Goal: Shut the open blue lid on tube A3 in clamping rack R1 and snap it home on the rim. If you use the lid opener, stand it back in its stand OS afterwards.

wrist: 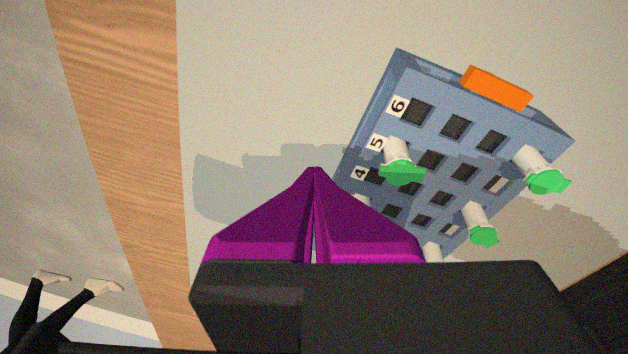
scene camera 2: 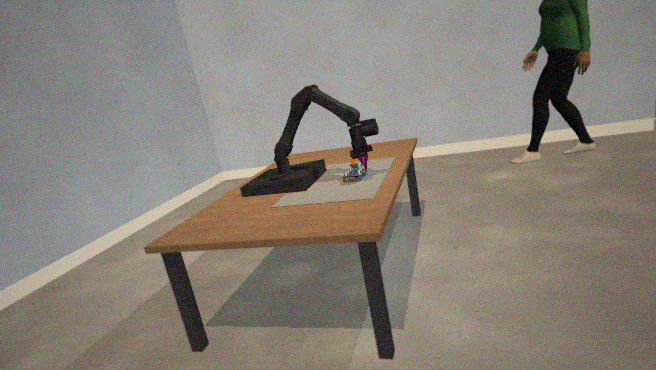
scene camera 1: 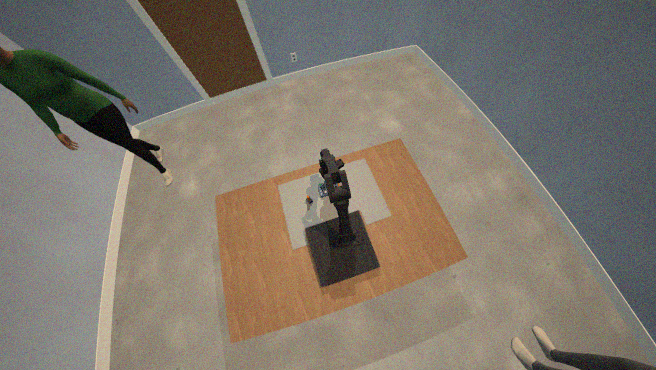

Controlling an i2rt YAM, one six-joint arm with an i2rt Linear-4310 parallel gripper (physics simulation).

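Places are measured from the arm's base along level axes (x ahead, y left, z up), in millimetres.
Pixels of known places: gripper, fingertip midpoint: [wrist: 314,177] [scene camera 2: 366,169]; arm's base, link origin: [scene camera 2: 285,173] [scene camera 1: 346,239].
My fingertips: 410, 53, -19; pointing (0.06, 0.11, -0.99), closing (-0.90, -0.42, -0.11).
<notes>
For each thing: its top centre in the pictures, then the offset to it from my fingertips, as dx, dy, dz. "spot": a spot on its surface instead. Level surfaces: height alone.
- Clamping rack R1, top centre: [wrist: 434,257] [scene camera 2: 353,165] [scene camera 1: 329,185] -59, -7, +27
- white tube A3, surface spot: [wrist: 362,199] spot: -30, +5, -5
- lid opener, top centre: [scene camera 2: 352,154] [scene camera 1: 307,196] -119, +135, +47
- white tube, surface spot: [wrist: 432,251] spot: -88, +18, -2
- grey mat, surface height: dz -38
- wooden table, surface height: dz -40
Clamping rack R1 [scene camera 1: 322,190] [scene camera 2: 358,176] [wrist: 447,98] is blue, with numbered rows and an orange block on its far end. In the wrist view, a small part of the white tube A3 [wrist: 362,199] shows beside my right finger. Its open blue lid is hidden behind the fingers. My gripper [scene camera 2: 365,169] [wrist: 314,177] has purple fingers, shut with nothing between them, tips low over the rack's number-label side. In scene camera 1 the arm hides the fingers. The lid opener [scene camera 1: 308,198] [scene camera 2: 353,162], with an orange handle, stands upright in its dark stand beside the rack.
Tubes with green lids [wrist: 402,172] [wrist: 547,181] [wrist: 483,236] stand up from the rack. Another white tube [wrist: 432,251] is partly hidden by the gripper body. The grey mat [scene camera 1: 375,200] [scene camera 2: 320,196] [wrist: 250,75] lies on the wooden table [scene camera 1: 260,280] [scene camera 2: 280,225] [wrist: 135,200].
</notes>
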